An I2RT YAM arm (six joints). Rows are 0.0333 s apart.
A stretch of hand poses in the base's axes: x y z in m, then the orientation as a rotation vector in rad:
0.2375 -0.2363 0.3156 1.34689 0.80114 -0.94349
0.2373 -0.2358 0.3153 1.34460 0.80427 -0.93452
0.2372 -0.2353 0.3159 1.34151 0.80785 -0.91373
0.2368 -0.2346 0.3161 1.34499 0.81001 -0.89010
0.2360 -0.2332 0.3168 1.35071 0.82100 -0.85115
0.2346 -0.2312 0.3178 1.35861 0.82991 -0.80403
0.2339 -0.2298 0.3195 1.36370 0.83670 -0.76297
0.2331 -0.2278 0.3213 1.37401 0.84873 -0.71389
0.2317 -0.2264 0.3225 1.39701 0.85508 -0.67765
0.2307 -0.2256 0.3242 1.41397 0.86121 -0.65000
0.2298 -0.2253 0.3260 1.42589 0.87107 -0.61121
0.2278 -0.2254 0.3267 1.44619 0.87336 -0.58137
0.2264 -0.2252 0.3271 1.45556 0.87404 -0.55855
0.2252 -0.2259 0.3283 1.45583 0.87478 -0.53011
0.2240 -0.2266 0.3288 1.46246 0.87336 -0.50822
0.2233 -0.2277 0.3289 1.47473 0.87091 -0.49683
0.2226 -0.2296 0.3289 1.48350 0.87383 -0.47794
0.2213 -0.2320 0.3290 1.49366 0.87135 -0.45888
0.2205 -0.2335 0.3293 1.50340 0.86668 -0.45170
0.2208 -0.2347 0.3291 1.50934 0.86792 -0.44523
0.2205 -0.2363 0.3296 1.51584 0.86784 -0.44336
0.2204 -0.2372 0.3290 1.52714 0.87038 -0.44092
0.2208 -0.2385 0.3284 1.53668 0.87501 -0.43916
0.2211 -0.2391 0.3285 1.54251 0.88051 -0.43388
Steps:
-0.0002 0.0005 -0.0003 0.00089 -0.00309 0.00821
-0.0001 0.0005 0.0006 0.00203 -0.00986 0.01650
-0.0004 0.0007 0.0002 0.00700 -0.01372 0.01463
-0.0008 0.0014 0.0007 0.01546 -0.01782 0.02704
-0.0014 0.0020 0.0010 0.01787 -0.02434 0.03028
-0.0007 0.0014 0.0017 0.01409 -0.02142 0.02669
-0.0008 0.0020 0.0018 0.02259 -0.02338 0.03144
-0.0014 0.0014 0.0012 0.02863 -0.02034 0.01476
-0.0010 0.0008 0.0017 0.02211 -0.01444 0.01197
-0.0009 0.0003 0.0018 0.02194 -0.01832 0.02265
-0.0020 -0.0001 0.0007 0.02429 -0.01802 0.00974
-0.0014 0.0002 0.0004 0.01310 -0.01411 0.00964
-0.0012 -0.0007 0.0012 0.00678 -0.01721 0.01703
-0.0012 -0.0007 0.0005 0.01006 -0.01464 0.00926
-0.0007 -0.0011 0.0001 0.01218 -0.00881 0.00008
-0.0007 -0.0019 0.0000 0.01294 -0.00988 0.00864
-0.0013 -0.0024 0.0001 0.01228 -0.01345 0.00537
-0.0008 -0.0015 0.0003 0.00841 -0.00742 -0.00243
0.0003 -0.0012 -0.0002 0.00709 -0.00316 0.00182
-0.0003 -0.0016 0.0005 0.00603 -0.00111 -0.00173
-0.0001 -0.0009 -0.0006 0.01125 0.00033 -0.00208
0.0004 -0.0013 -0.0006 0.01031 0.00208 -0.00064
0.0003 -0.0006 0.0001 0.00823 0.00033 0.00335

